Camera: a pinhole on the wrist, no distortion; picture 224 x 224 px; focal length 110.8 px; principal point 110.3 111.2 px. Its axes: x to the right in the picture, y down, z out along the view. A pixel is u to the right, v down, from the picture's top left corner.
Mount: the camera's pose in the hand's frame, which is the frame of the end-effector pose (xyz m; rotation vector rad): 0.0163 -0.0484 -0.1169 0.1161 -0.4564 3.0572
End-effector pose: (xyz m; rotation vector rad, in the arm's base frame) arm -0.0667 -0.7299 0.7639 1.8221 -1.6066 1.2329
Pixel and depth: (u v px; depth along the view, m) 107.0 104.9 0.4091
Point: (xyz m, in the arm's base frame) 0.1625 -0.9444 0.7002
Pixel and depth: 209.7 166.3 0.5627
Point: 0.5233 -0.6461 0.2957
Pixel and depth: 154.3 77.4 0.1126
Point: -0.0202 -0.7107 0.7578
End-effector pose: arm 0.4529 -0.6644 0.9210 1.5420 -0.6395 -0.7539
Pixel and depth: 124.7 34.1 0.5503
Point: 0.0545 -1.0163 1.0547
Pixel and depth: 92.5 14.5 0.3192
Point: 0.3188 -0.9249 1.0203
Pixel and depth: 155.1 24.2 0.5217
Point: -0.0262 -0.9084 1.1076
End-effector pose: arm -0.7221 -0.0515 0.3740 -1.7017 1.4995 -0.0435
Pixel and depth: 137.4 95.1 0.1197
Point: -0.6681 -0.0507 0.4120
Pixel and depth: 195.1 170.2 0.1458
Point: -0.6138 0.0155 0.5077
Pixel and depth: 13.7 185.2 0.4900
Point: -0.0605 -0.3458 0.3223
